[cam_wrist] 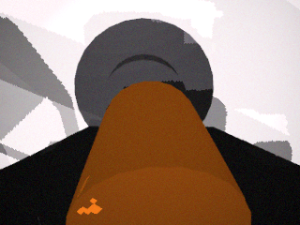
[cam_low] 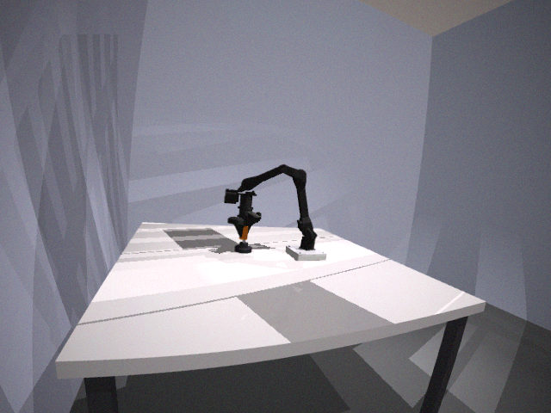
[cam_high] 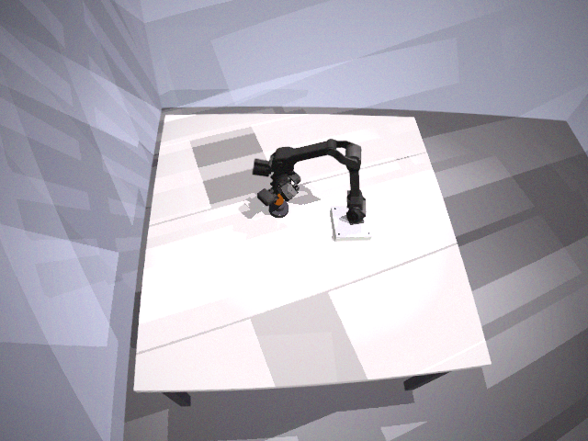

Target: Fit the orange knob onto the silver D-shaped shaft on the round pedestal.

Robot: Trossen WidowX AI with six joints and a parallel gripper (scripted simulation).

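Now: gripper tip 30 mm below the orange knob. The rest, counted from my gripper tip: pedestal (40 mm below).
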